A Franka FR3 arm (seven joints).
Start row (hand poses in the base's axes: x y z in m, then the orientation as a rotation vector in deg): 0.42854, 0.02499, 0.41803, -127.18, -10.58, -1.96
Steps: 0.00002, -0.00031, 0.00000, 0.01, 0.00, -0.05; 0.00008, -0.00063, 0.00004, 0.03, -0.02, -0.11; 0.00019, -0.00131, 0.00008, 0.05, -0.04, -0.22; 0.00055, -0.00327, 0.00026, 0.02, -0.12, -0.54; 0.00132, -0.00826, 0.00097, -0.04, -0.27, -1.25; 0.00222, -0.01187, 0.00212, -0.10, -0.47, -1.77; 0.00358, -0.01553, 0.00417, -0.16, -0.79, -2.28; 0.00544, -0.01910, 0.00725, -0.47, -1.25, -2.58; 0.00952, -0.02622, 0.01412, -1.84, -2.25, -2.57; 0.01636, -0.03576, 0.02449, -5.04, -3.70, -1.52; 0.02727, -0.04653, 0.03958, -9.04, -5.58, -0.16; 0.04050, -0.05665, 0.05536, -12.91, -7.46, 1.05; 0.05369, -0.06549, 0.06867, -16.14, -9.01, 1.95; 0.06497, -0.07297, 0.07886, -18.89, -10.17, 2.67; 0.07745, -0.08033, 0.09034, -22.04, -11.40, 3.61
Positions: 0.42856, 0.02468, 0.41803, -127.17, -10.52, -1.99; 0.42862, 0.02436, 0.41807, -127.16, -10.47, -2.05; 0.42873, 0.02368, 0.41811, -127.15, -10.36, -2.13; 0.42909, 0.02172, 0.41829, -127.21, -10.05, -2.39; 0.42986, 0.01673, 0.41900, -127.34, -9.34, -2.94; 0.43076, 0.01312, 0.42015, -127.45, -8.88, -3.44; 0.43212, 0.00946, 0.42220, -127.56, -8.49, -4.07; 0.43398, 0.00589, 0.42528, -127.90, -8.42, -4.73; 0.43806, -0.00123, 0.43215, -129.27, -9.05, -5.74; 0.44490, -0.01077, 0.44252, -132.38, -11.21, -6.55; 0.45581, -0.02154, 0.45761, -136.22, -14.05, -7.65; 0.46904, -0.03166, 0.47339, -139.90, -16.78, -8.88; 0.48223, -0.04050, 0.48670, -142.95, -18.97, -9.97; 0.49351, -0.04798, 0.49689, -145.54, -20.73, -10.75; 0.50599, -0.05534, 0.50837, -148.48, -22.85, -11.48
